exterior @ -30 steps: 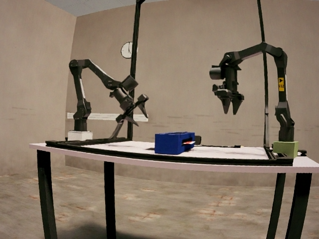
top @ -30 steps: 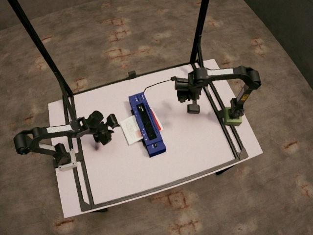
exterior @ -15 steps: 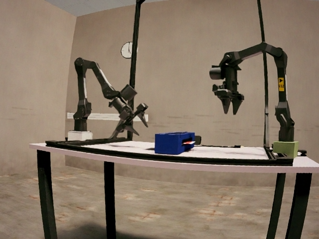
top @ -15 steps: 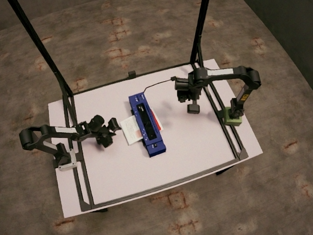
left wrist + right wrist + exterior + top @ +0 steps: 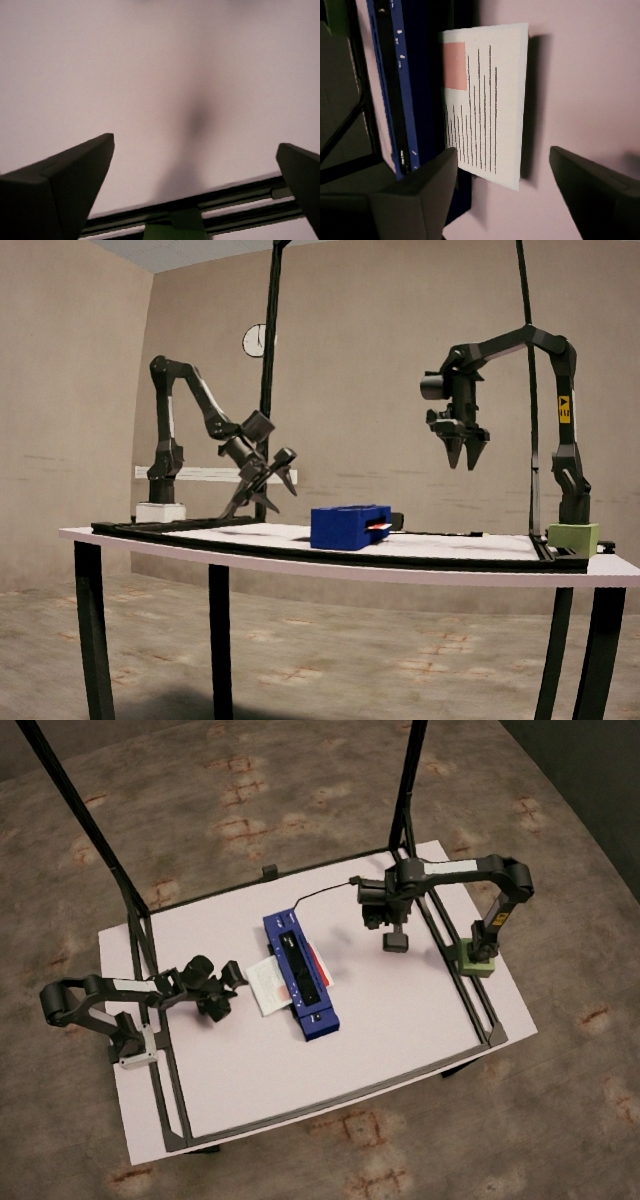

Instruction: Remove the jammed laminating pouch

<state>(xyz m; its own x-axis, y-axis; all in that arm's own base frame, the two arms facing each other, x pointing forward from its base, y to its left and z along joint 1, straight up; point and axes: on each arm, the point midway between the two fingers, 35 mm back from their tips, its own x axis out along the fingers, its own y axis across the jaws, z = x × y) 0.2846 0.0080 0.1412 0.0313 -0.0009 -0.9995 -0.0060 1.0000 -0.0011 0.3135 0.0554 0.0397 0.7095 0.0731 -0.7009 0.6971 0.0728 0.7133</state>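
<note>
Now: left hand 14 cm short of the release key, 23 cm to the left of it and 13 cm above it. Round my left hand: plug (29 cm behind, 3 cm to the left, 20 cm below).
</note>
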